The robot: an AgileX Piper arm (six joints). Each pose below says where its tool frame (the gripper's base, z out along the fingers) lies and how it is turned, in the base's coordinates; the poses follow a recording.
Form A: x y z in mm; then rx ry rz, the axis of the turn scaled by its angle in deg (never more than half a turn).
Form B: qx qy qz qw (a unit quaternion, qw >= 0); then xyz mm. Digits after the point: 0 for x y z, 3 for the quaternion.
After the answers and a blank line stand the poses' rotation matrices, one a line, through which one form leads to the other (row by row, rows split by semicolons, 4 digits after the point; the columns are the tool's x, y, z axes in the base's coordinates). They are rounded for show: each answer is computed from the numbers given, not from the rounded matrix.
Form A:
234 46 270 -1.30 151.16 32.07
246 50 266 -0.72 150.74 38.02
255 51 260 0.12 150.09 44.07
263 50 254 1.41 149.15 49.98
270 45 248 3.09 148.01 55.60
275 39 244 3.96 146.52 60.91
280 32 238 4.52 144.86 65.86
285 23 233 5.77 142.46 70.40
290 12 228 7.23 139.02 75.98
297 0 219 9.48 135.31 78.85
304 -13 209 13.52 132.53 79.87
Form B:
-0.008 0.954 0.202 0.220 234 46 270
-0.005 0.947 0.239 0.212 246 50 266
0.001 0.939 0.276 0.204 255 51 260
0.009 0.930 0.312 0.197 263 50 254
0.019 0.919 0.345 0.190 270 45 248
0.025 0.907 0.377 0.185 275 39 244
0.028 0.895 0.407 0.181 280 32 238
0.036 0.881 0.435 0.182 285 23 233
0.045 0.861 0.471 0.186 290 12 228
0.059 0.845 0.492 0.200 297 0 219
0.085 0.834 0.502 0.214 304 -13 209

-0.9027 -0.1049 0.4173; 0.0736 0.9179 0.3899; -0.4240 0.3827 -0.8209
-0.9096 -0.1101 0.4005; 0.0930 0.8857 0.4548; -0.4048 0.4509 -0.7955
-0.9165 -0.1113 0.3841; 0.1141 0.8479 0.5178; -0.3833 0.5184 -0.7644
-0.9224 -0.1062 0.3713; 0.1389 0.8058 0.5757; -0.3603 0.5826 -0.7285
-0.9274 -0.0957 0.3618; 0.1662 0.7609 0.6272; -0.3353 0.6418 -0.6897
-0.9307 -0.0947 0.3534; 0.1837 0.7143 0.6753; -0.3164 0.6934 -0.6474
-0.9332 -0.0970 0.3460; 0.1969 0.6673 0.7183; -0.3005 0.7385 -0.6036
-0.9311 -0.0957 0.3520; 0.2215 0.6184 0.7540; -0.2899 0.7800 -0.5546
-0.9270 -0.0977 0.3621; 0.2520 0.5528 0.7943; -0.2778 0.8276 -0.4878
-0.9128 -0.0972 0.3967; 0.2973 0.5081 0.8084; -0.2801 0.8558 -0.4349
-0.8942 -0.0729 0.4416; 0.3564 0.4809 0.8011; -0.2708 0.8738 -0.4040

